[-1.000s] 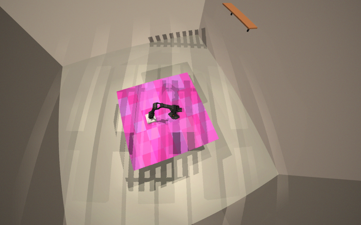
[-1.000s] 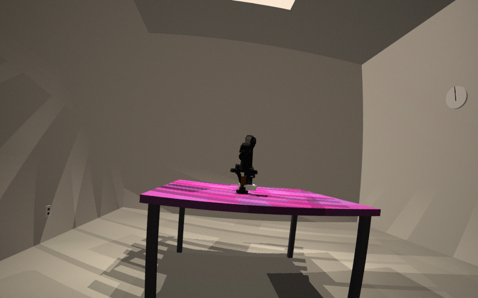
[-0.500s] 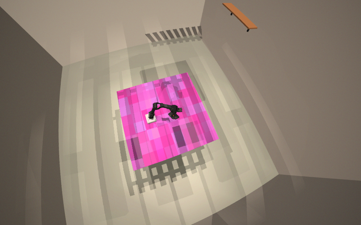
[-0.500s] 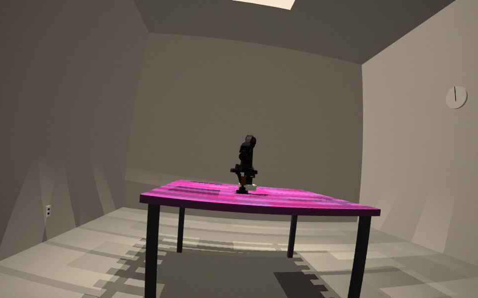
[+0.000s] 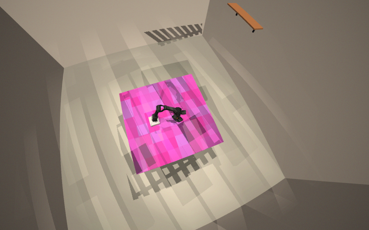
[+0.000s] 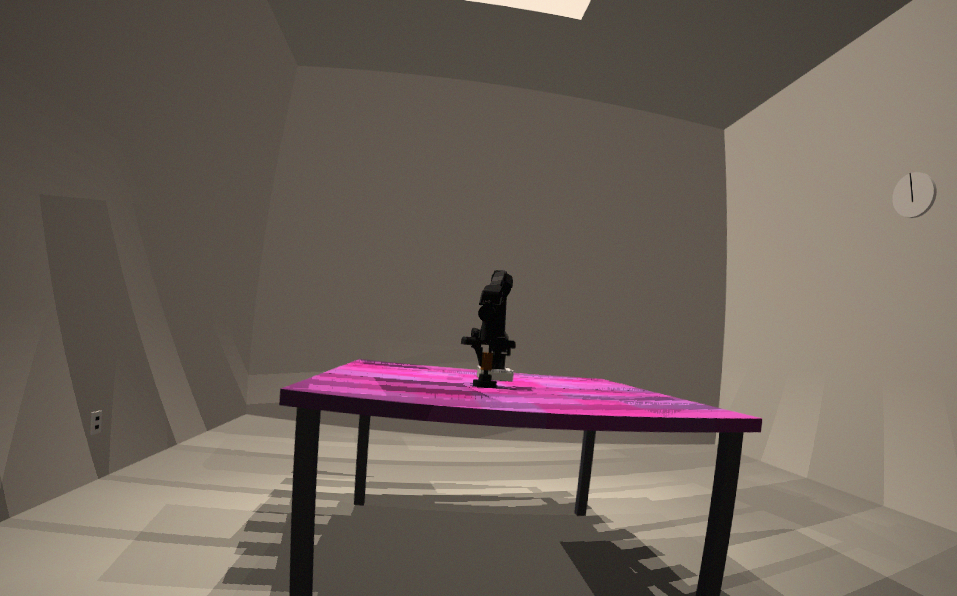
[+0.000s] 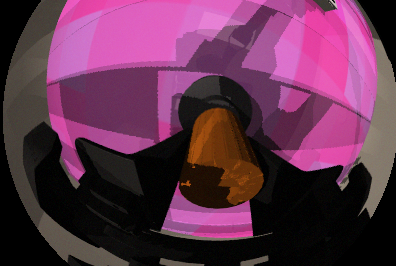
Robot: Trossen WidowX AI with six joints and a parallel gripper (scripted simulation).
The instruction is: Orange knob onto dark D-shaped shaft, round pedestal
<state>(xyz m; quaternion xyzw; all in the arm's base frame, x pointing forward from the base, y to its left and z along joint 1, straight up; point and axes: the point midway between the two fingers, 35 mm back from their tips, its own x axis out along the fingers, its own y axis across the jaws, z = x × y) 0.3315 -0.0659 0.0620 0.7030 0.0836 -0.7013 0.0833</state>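
My gripper tip is 20 mm below the orange knob. The rest, counted from my gripper tip: dark round pedestal (40 mm below).
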